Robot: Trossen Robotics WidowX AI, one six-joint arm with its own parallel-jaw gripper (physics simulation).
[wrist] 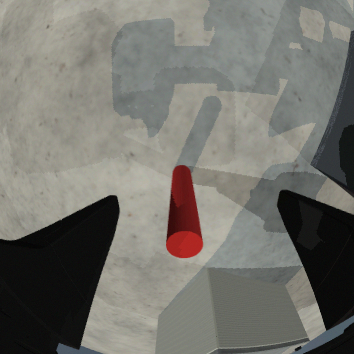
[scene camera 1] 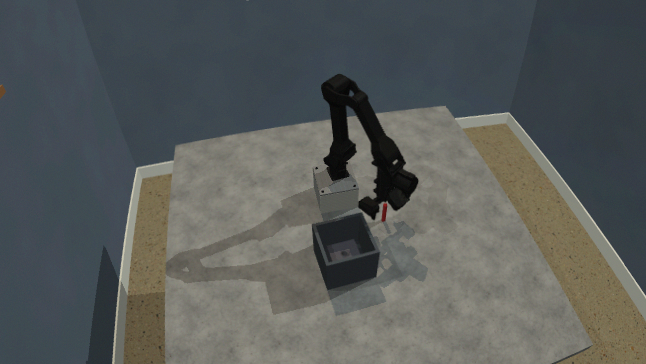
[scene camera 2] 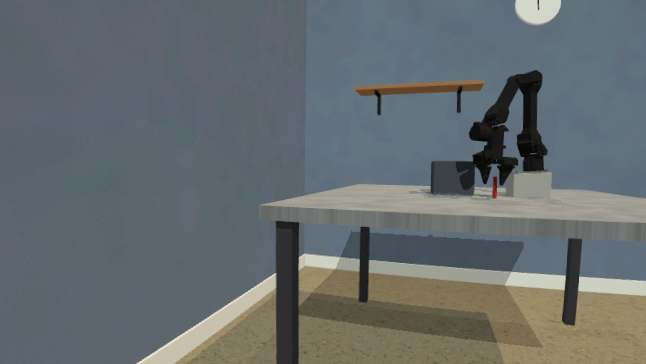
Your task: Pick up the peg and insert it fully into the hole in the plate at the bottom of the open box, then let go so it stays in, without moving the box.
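Places are measured from the arm's base along level axes (x ahead, y left, z up), in metres.
Where they show: gripper, fingertip midpoint: (wrist: 201, 201) (scene camera 1: 383, 212) (scene camera 2: 492, 184); arm's base, origin of the base link: (scene camera 1: 337, 172) (scene camera 2: 534, 171).
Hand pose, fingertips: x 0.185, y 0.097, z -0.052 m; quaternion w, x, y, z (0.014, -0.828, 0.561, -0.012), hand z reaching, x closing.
Observation:
Each offset is from my fingertips to the top centre of the thing. "spot": to the spot under its first point. Level surfaces: height alone.
The red peg {0.005 m back, 0.008 m left, 0.031 m up} (scene camera 1: 384, 212) (scene camera 2: 494, 188) (wrist: 183, 215) stands upright on the table, beside the open box. My gripper (scene camera 1: 386, 212) (scene camera 2: 493, 183) (wrist: 201, 201) is open and points down. Its fingertips are spread on either side of the peg, near its top in scene camera 2, with gaps on both sides. In the wrist view the peg is a little left of the middle between the fingers. The dark open box {0.120 m ahead, 0.181 m right, 0.089 m up} (scene camera 1: 352, 271) (scene camera 2: 444, 178) (wrist: 336, 132) sits on the table. In scene camera 1 the plate {0.120 m ahead, 0.181 m right, 0.012 m up} (scene camera 1: 335, 256) with its dark hole {spot: 0.113 m ahead, 0.176 m right, 0.004 m down} (scene camera 1: 345, 253) shows at its bottom.
The arm's light grey base block (scene camera 1: 339, 201) (scene camera 2: 534, 185) (wrist: 185, 320) stands close behind the box and beside the peg. The table {0.049 m down} (scene camera 1: 450, 300) (scene camera 2: 350, 202) carries them all. A wooden shelf (scene camera 2: 420, 88) is on the wall. The arm's shadows fall around the box and the peg.

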